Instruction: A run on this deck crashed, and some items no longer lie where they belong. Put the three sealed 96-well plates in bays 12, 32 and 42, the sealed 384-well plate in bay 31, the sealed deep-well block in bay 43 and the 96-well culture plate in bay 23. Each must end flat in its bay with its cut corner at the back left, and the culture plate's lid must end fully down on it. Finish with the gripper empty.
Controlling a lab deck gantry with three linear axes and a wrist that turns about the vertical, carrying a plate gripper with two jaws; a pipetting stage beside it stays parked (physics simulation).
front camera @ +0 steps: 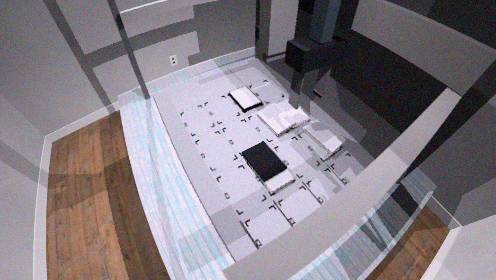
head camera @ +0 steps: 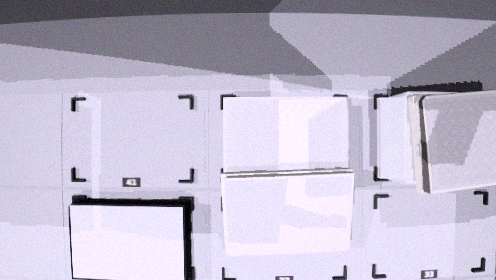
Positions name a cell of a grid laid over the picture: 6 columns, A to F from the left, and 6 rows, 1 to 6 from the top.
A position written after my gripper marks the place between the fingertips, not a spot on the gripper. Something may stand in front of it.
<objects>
my gripper: front camera D3; not seen in the head camera view (out of frame)
dark lid: front camera D4; not seen in the head camera view (out of frame)
sealed 96-well plate: front camera D3; head camera D5
</objects>
